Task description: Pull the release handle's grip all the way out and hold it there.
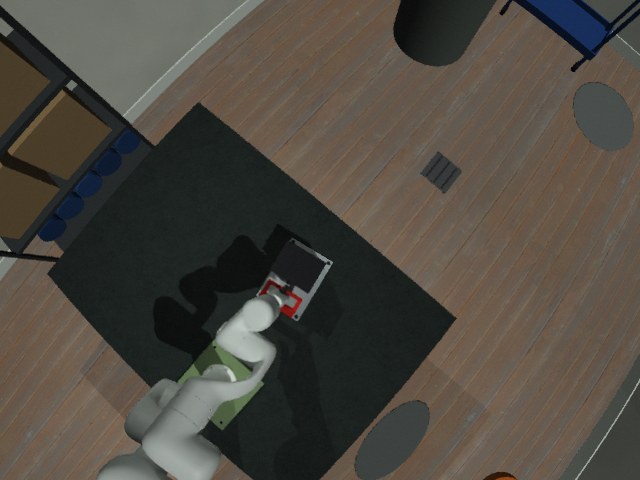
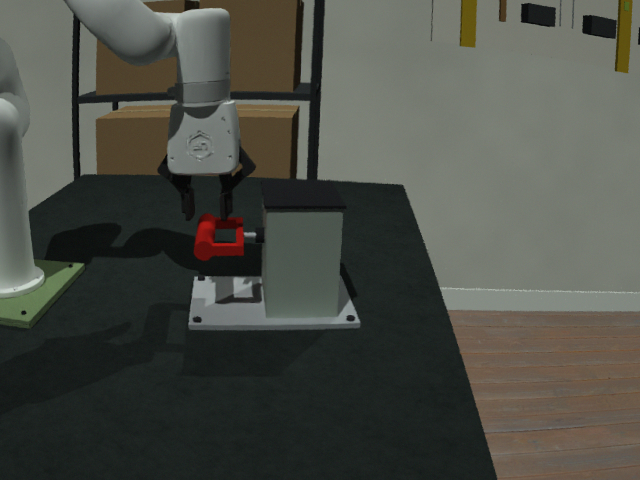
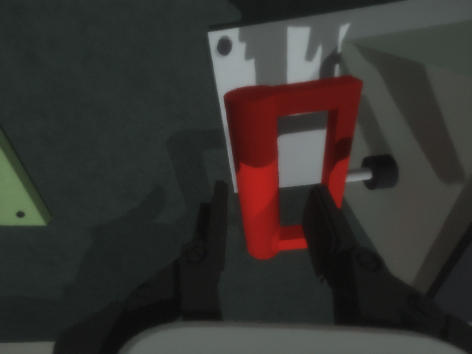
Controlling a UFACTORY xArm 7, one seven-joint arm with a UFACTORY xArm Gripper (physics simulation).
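Note:
The red release handle (image 1: 290, 310) (image 2: 205, 237) (image 3: 257, 185) is a rectangular loop with a thick round grip bar on the side away from the housing. A short metal rod (image 2: 249, 235) (image 3: 357, 175) joins it to a black collar (image 2: 260, 235) (image 3: 382, 171) on the pale grey-green housing (image 2: 302, 263). A short length of rod shows. My gripper (image 2: 207, 206) (image 3: 266, 201) is partly open, pointing down, with nothing held. Its fingertips are around the grip's top in height, one on the outer side, the other on the loop's opening side. Any contact is unclear.
The housing's dark top (image 1: 299, 266) (image 2: 302, 195) rises beside the gripper. The white base plate (image 2: 273, 323) (image 3: 235, 70) lies under the handle on the dark mat (image 1: 206, 155) (image 2: 310, 413). The arm's green mounting plate (image 1: 222, 415) (image 3: 17, 195) is on the handle's outer side.

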